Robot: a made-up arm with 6 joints.
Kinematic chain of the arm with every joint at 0, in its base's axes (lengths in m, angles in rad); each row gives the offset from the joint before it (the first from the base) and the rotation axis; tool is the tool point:
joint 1: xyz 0 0 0.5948 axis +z
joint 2: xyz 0.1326 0 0 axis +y
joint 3: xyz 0 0 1.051 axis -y
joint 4: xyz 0 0 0.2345 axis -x
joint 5: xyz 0.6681 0 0 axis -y
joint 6: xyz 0.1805 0 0 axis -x
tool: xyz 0 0 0
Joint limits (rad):
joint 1: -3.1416..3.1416
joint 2: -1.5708..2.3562
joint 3: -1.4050..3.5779
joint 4: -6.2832..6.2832
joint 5: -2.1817..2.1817
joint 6: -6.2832..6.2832
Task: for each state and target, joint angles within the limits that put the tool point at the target. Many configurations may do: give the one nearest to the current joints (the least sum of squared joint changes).
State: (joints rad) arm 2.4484 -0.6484 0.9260 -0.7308 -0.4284 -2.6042
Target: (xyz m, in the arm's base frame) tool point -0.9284 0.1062 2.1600
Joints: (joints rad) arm 2.9642 0.1321 0.5978 -0.7478 -0.5043 -2.6042
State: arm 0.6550 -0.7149 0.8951 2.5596 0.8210 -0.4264
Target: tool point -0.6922 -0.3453 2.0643
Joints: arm 0.5650 -0.8459 0.7306 2.5732 0.9486 -0.4264
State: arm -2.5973 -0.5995 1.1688 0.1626 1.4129 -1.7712
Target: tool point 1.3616 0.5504 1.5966
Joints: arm -2.7401 -0.9588 1.1973 0.1551 1.1553 -1.7712
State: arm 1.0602 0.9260 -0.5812 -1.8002 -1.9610 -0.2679
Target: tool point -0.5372 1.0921 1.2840
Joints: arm 1.8945 0.4595 -0.3636 -1.8077 -1.9669 -0.2679
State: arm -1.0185 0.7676 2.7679 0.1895 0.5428 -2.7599
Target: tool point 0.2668 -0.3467 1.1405
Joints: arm -0.9670 1.4312 3.5779 0.1368 1.1846 -2.7599
